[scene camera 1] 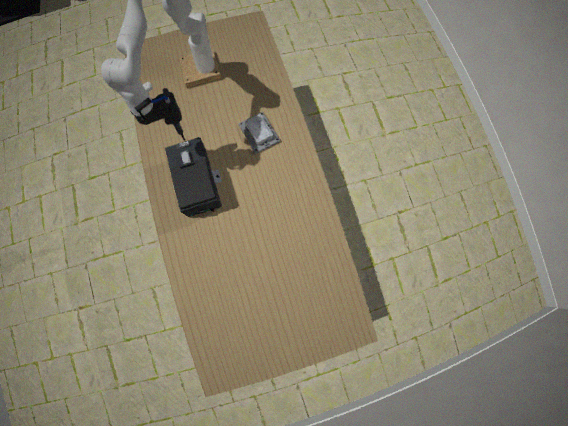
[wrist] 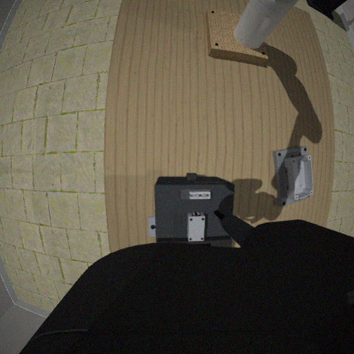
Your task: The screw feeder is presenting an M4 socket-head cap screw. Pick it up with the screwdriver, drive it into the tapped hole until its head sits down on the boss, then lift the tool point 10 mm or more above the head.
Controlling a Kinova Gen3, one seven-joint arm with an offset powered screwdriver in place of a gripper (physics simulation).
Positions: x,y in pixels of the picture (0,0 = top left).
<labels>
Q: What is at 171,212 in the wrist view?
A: A black screw feeder.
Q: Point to a grey plate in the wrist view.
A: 278,160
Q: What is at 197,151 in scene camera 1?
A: A black screw feeder.
</labels>
